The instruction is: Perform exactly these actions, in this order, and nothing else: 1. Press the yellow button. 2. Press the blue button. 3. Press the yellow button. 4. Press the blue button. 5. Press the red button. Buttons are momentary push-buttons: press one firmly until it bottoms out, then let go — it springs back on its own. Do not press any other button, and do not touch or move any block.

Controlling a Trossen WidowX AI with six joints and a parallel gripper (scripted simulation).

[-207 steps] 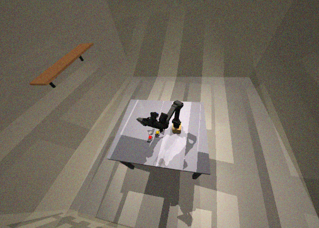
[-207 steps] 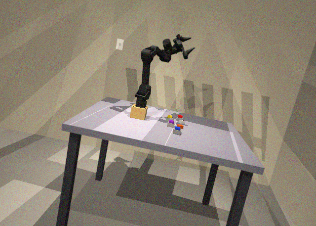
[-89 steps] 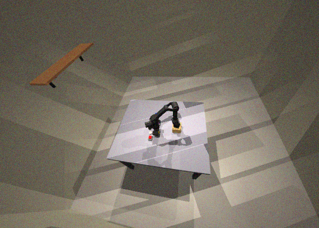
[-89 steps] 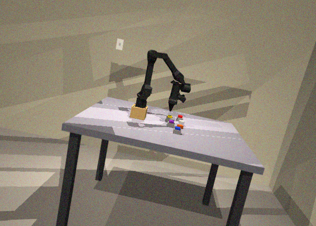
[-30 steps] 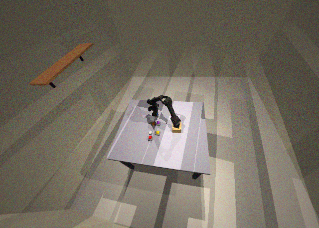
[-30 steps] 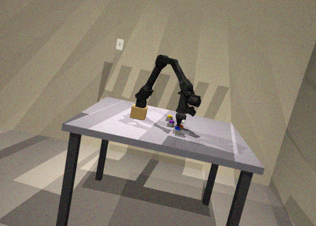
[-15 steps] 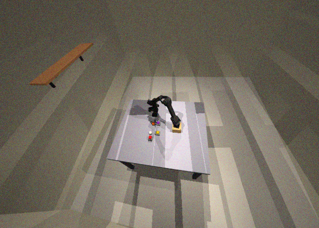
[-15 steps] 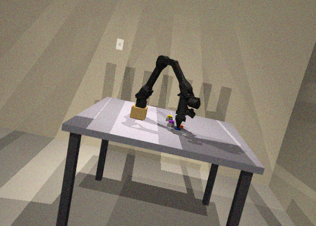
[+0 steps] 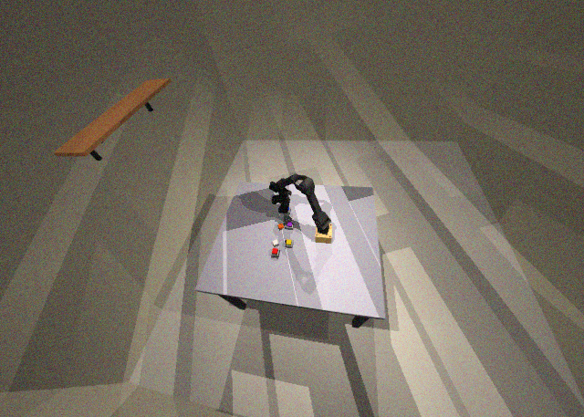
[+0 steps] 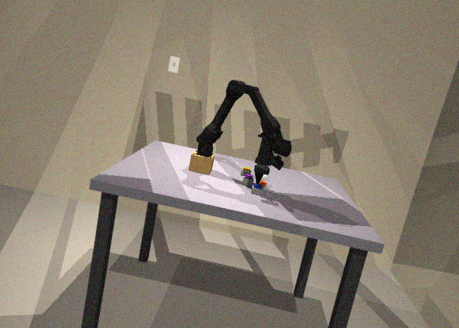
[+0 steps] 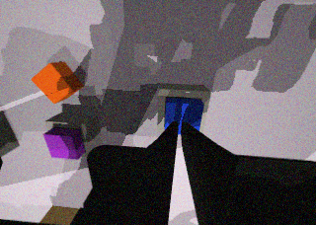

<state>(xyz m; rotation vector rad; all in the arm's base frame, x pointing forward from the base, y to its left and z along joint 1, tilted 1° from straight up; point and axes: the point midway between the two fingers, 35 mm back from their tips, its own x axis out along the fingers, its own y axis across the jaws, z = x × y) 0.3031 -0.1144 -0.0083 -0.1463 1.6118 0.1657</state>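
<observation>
The blue button lies 10 mm below my gripper tip and 10 mm ahead of it. Also, from my gripper tip: orange block: 140 mm to the left, 30 mm below; then yellow button: 240 mm to the left, 110 mm behind, 10 mm below; then purple button: 110 mm to the left, 60 mm behind, 10 mm below.
</observation>
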